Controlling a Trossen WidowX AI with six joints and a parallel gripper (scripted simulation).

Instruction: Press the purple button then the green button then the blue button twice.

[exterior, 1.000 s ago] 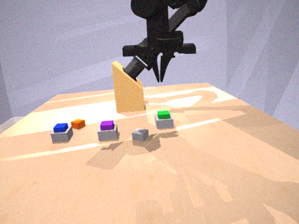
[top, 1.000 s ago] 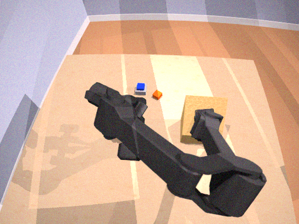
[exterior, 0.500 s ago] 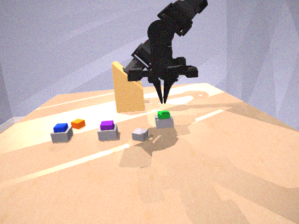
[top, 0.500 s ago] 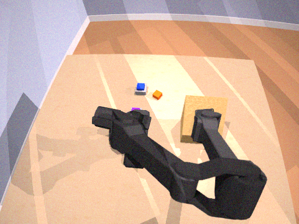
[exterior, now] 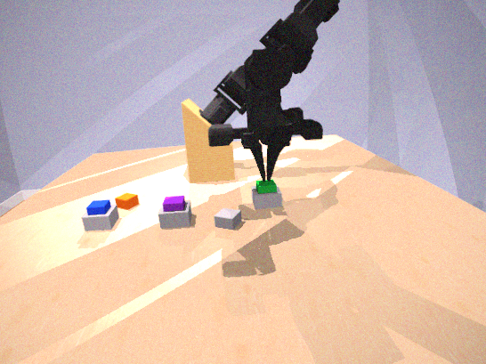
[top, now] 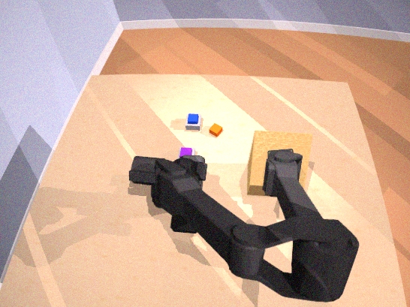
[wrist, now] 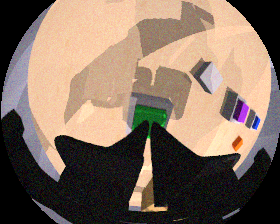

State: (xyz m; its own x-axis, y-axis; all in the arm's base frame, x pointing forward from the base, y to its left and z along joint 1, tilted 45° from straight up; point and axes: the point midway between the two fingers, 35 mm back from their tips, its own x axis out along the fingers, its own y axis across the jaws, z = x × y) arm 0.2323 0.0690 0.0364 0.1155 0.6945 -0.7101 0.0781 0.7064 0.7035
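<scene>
Right now my gripper tip is 1 cm above the green button. The rest, counted from my gripper tip: orange block 26 cm to the right, 7 cm behind, 3 cm below; purple button 16 cm to the right, 2 cm ahead, 1 cm below; small grey block 8 cm to the right, 6 cm ahead, 3 cm below.
</scene>
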